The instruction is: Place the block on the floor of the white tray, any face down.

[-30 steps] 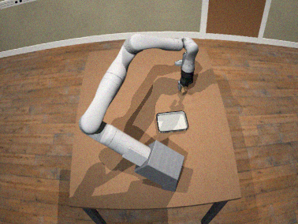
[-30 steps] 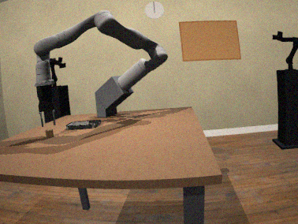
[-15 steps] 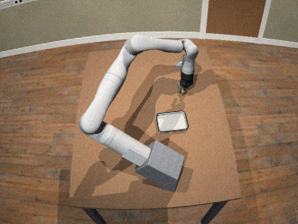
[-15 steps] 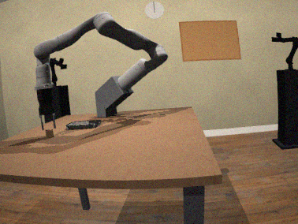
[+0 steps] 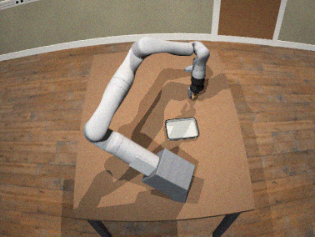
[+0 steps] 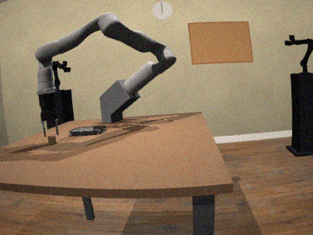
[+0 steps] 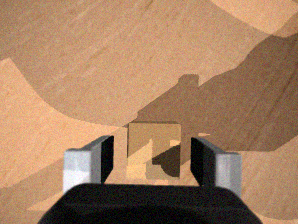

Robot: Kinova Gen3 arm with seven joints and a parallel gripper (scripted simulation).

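The tan wooden block is 40 mm below my hand. From my hand the other things lie so: white tray 230 mm behind, 70 mm to the left, 40 mm below.
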